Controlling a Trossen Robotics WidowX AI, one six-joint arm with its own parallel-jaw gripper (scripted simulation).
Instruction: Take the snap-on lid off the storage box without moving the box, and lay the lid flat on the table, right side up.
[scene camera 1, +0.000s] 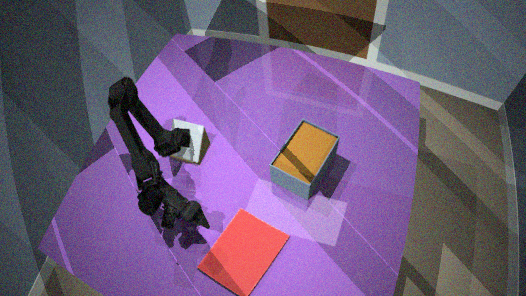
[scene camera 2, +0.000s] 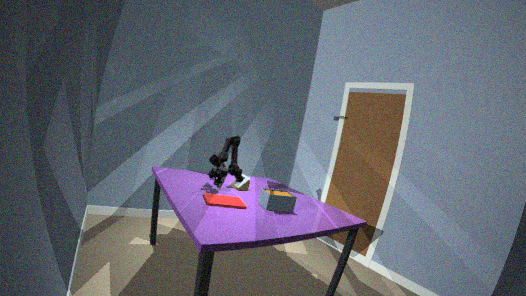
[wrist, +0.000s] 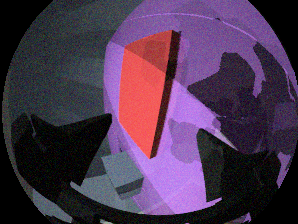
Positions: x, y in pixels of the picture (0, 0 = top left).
Scene:
My gripper (wrist: 156, 126): 0.10 m from the lens. A red lid (wrist: 147, 71) is 0.18 m from the lens. A storage box (wrist: 123, 174): 0.36 m from the lens. The marked spots on the storage box and the red lid are 0.32 m apart.

